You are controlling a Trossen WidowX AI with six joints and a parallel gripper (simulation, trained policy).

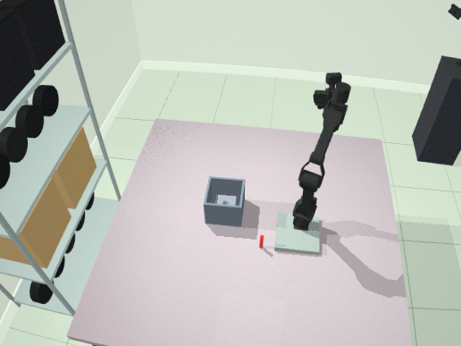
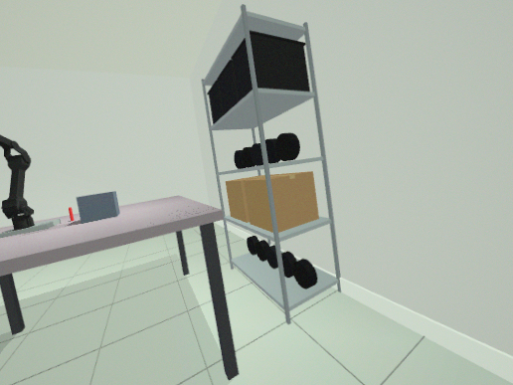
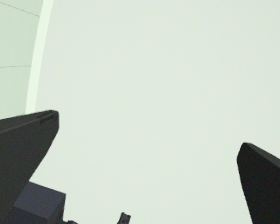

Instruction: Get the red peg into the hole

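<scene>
The red peg lies 520 mm to the left of my gripper tip, 460 mm below it and 200 mm ahead of it.
</scene>
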